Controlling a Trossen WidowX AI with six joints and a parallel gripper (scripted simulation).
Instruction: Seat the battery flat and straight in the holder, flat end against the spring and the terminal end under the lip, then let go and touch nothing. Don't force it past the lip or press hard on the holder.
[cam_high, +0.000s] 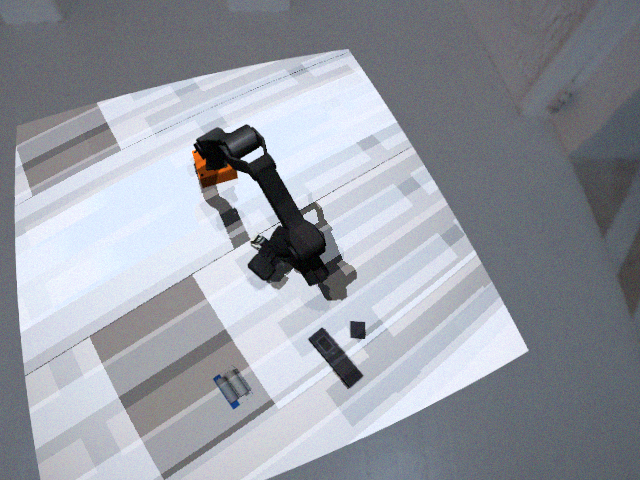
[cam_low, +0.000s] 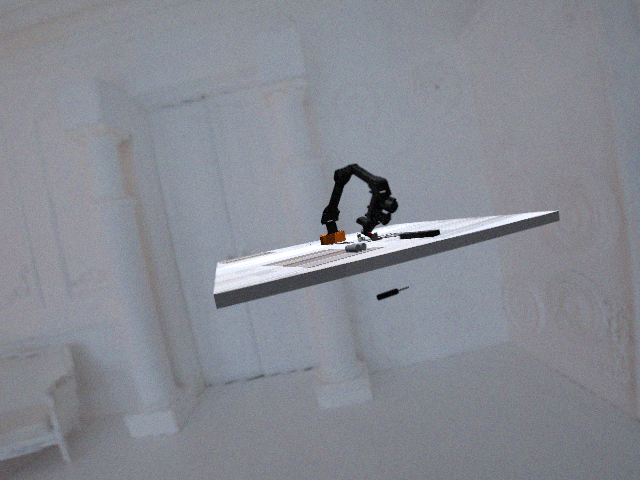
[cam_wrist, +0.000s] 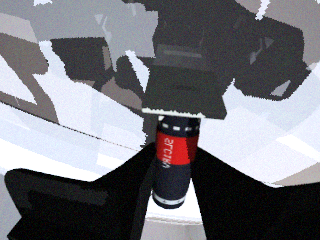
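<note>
My gripper tip is 1 cm below the battery. Round my gripper tip: dark square: 26 cm ahead, 20 cm to the left, 2 cm below; black remote-like bar: 32 cm ahead, 12 cm to the left, 1 cm below; dark tool: 32 cm ahead, 21 cm below, 1 cm to the right.
</note>
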